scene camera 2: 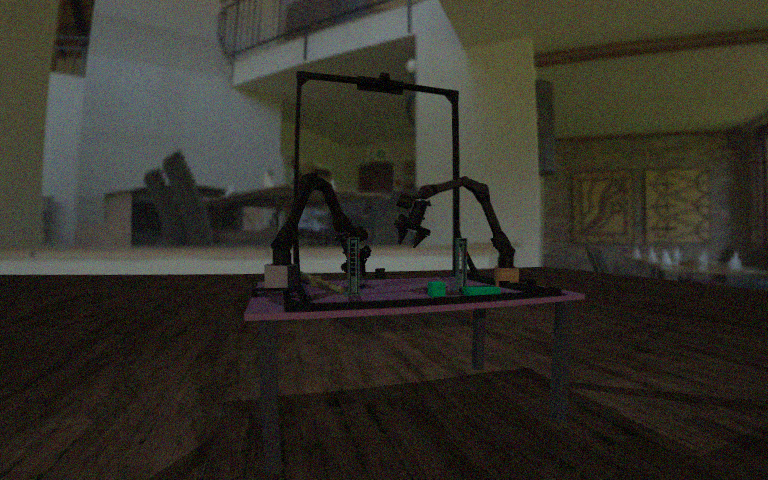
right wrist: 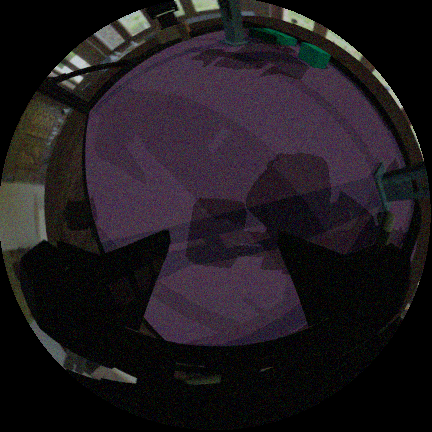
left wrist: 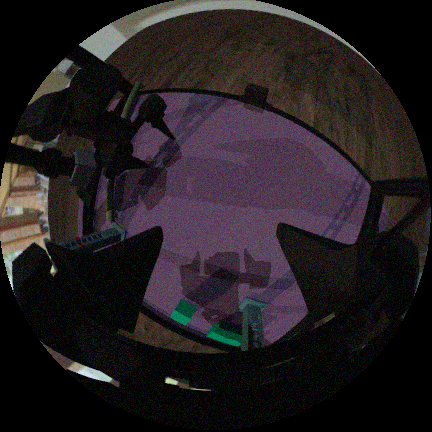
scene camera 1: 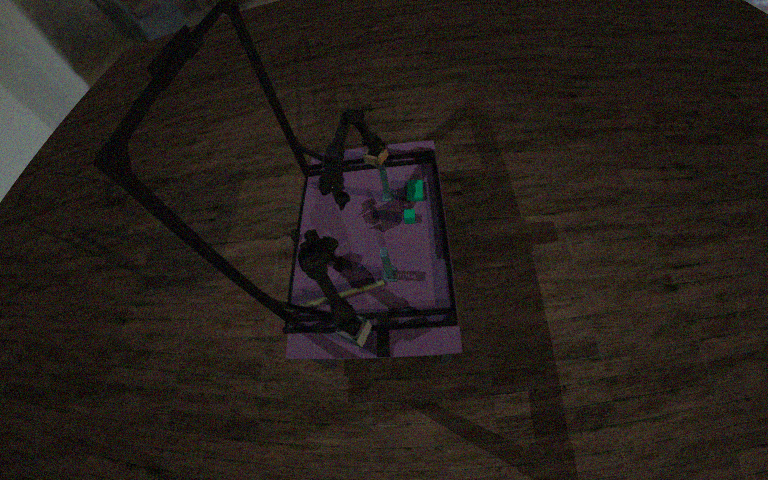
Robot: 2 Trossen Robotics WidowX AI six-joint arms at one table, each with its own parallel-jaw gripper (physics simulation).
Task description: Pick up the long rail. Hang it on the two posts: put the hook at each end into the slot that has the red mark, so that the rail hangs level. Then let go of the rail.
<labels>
My left gripper (left wrist: 220, 230) is open and holds nothing. My right gripper (right wrist: 225, 236) is open, holding nothing.
</labels>
